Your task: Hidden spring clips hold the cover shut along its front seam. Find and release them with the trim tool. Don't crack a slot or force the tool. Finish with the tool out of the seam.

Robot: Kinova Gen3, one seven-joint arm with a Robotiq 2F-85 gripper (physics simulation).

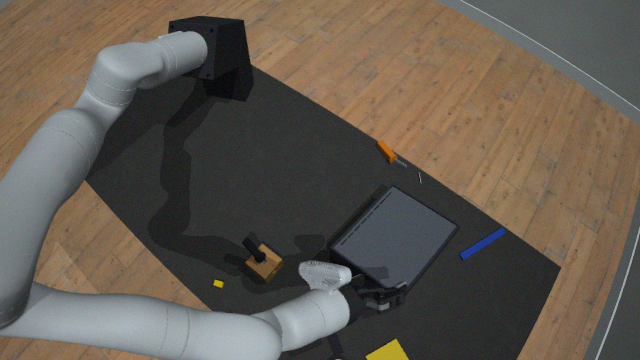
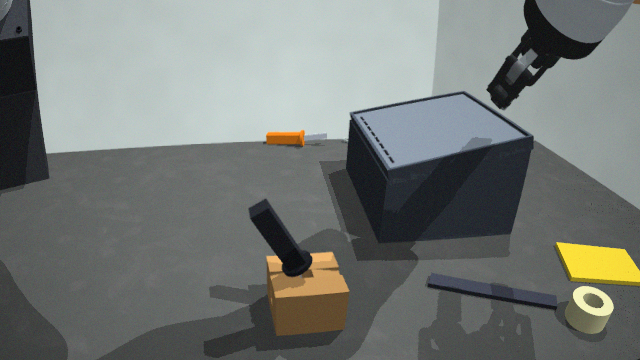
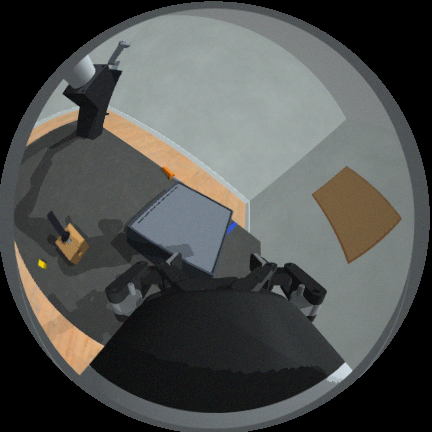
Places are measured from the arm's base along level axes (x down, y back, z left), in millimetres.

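Where they show: gripper, fingertip midpoint: [image 1: 383, 282] [image 3: 215, 261]; arm's base, origin of the base link: [image 1: 190, 50].
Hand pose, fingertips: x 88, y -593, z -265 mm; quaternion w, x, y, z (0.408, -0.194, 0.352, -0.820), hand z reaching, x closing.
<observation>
Things, the pixels of their top centre, and the offset from my fingertips.
- black-handled tool, middle of its top: [image 2: 291, 201] [image 1: 254, 247] [image 3: 53, 220] dx +94, dy +267, dz -21 mm
- wooden block, middle of its top: [image 2: 305, 273] [image 1: 263, 261] [image 3: 68, 240] dx +163, dy +254, dz -24 mm
- orange screwdriver, middle of its top: [image 2: 296, 129] [image 1: 391, 153] [image 3: 171, 171] dx +181, dy +104, dz +381 mm
- small pin, middle of its top: [image 1: 420, 177] dx +200, dy +10, dz +359 mm
- blue bar, middle of its top: [image 1: 483, 243] [image 3: 228, 229] dx +202, dy -210, dz +259 mm
- dark strip, middle of its top: [image 2: 495, 290] dx +203, dy +64, dz -82 mm
- tape roll, middle of its top: [image 2: 593, 300] dx +183, dy -3, dz -171 mm
- yellow sheet, middle of its top: [image 2: 601, 262] dx +202, dy -117, dz -118 mm
- yellow block, middle of its top: [image 1: 218, 283] dx +195, dy +330, dz -117 mm
The grey cover [image 1: 400, 235] [image 2: 440, 127] [image 3: 187, 225] lies on top of a dark box [image 2: 450, 200]. A row of dark slots [image 1: 367, 215] [image 2: 377, 140] runs along one edge of the cover. No clips show. A black-handled tool [image 1: 253, 249] [image 2: 276, 234] [image 3: 57, 224], seemingly the trim tool, leans in a wooden block [image 1: 271, 268] [image 2: 311, 312] [image 3: 76, 248]; its lower end is hidden in the block. My gripper [image 1: 392, 296] [image 2: 499, 99] [image 3: 215, 261] is open and empty, above and beside the box's side away from the slots, apart from the tool.
An orange screwdriver [image 1: 386, 151] [image 2: 285, 138] [image 3: 168, 172] and a small pin [image 1: 420, 177] lie near the mat's edge. A blue bar [image 1: 482, 243] [image 3: 231, 228] lies beside the box. A dark strip [image 2: 490, 291], tape roll [image 2: 584, 320], yellow sheet [image 1: 390, 351] [image 2: 597, 263] and yellow block [image 1: 218, 284] [image 3: 42, 263] lie around.
</observation>
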